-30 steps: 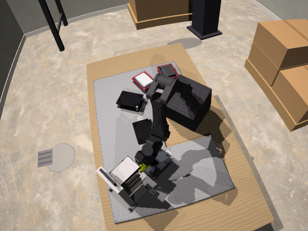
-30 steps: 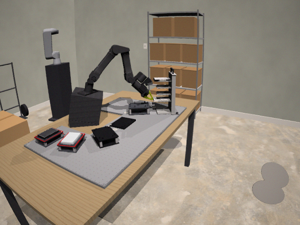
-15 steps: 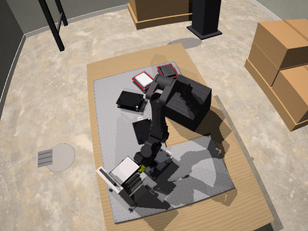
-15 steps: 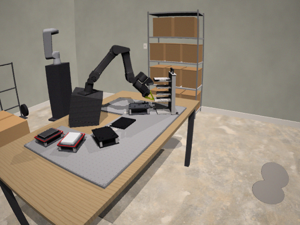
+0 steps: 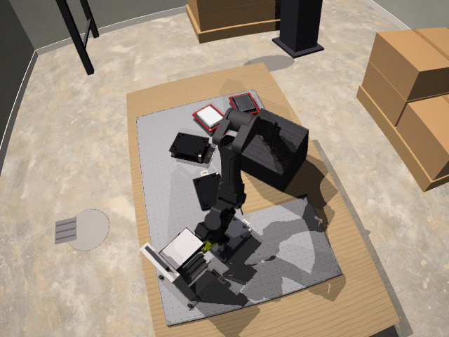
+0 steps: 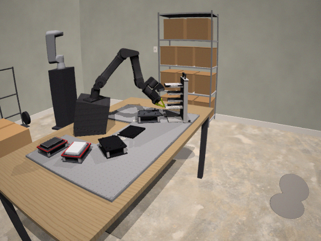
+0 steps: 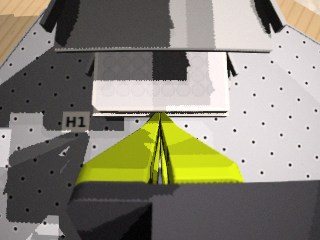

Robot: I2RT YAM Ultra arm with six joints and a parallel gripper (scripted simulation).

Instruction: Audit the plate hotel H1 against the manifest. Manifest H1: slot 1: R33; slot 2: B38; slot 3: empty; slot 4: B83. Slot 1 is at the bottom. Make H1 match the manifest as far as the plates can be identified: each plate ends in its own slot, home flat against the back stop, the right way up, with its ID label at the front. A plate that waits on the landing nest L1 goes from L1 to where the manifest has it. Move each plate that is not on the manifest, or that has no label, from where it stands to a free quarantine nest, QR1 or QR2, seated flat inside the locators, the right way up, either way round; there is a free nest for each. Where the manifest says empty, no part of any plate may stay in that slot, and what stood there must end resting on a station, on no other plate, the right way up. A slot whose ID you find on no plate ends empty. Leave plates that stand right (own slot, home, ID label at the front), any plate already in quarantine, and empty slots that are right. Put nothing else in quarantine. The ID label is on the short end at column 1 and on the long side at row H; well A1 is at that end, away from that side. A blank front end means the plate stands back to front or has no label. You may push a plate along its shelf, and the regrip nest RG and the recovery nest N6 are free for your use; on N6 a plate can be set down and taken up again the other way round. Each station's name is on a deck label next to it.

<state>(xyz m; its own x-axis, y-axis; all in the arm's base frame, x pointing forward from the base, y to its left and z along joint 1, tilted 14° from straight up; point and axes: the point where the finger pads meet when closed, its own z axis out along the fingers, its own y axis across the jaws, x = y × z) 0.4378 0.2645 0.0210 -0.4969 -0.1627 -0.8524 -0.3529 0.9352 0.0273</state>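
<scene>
My hand is 10 cm past the regrip nest, 4 cm to the left of it and 5 cm above it. Also, from my hand: RG deck label 20 cm behind, 8 cm to the right, 10 cm below; then hotel upright post 14 cm ahead, 5 cm to the left, 5 cm above; then H1 deck label 2 cm behind, 10 cm to the left, 10 cm below.
</scene>
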